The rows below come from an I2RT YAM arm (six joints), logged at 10 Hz.
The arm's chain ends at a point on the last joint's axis. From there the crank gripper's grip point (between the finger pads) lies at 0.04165 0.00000 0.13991 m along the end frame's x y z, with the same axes.
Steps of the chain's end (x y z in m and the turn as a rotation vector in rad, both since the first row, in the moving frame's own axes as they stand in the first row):
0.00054, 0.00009, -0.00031, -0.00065, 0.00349, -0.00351
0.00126, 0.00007, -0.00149, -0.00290, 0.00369, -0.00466
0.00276, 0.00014, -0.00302, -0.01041, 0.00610, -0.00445
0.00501, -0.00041, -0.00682, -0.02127, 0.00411, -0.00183
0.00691, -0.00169, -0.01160, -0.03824, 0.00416, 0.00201
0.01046, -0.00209, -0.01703, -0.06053, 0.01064, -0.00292
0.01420, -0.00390, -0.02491, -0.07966, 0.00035, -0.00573
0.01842, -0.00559, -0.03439, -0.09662, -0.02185, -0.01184
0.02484, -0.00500, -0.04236, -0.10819, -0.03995, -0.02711
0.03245, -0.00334, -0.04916, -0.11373, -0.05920, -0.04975
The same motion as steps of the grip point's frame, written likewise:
0.00103, 0.00003, -0.00046, -0.00065, 0.00349, -0.00351
0.00178, 0.00028, -0.00164, -0.00290, 0.00369, -0.00466
0.00362, 0.00141, -0.00328, -0.01041, 0.00610, -0.00445
0.00559, 0.00249, -0.00702, -0.02127, 0.00411, -0.00183
0.00749, 0.00374, -0.01188, -0.03824, 0.00416, 0.00201
0.01196, 0.00624, -0.01773, -0.06053, 0.01064, -0.00292
0.01428, 0.00699, -0.02536, -0.07966, 0.00035, -0.00573
0.01544, 0.00748, -0.03414, -0.09662, -0.02185, -0.01184
0.01942, 0.00914, -0.04157, -0.10819, -0.03995, -0.02711
0.02446, 0.01080, -0.04773, -0.11373, -0.05920, -0.04975

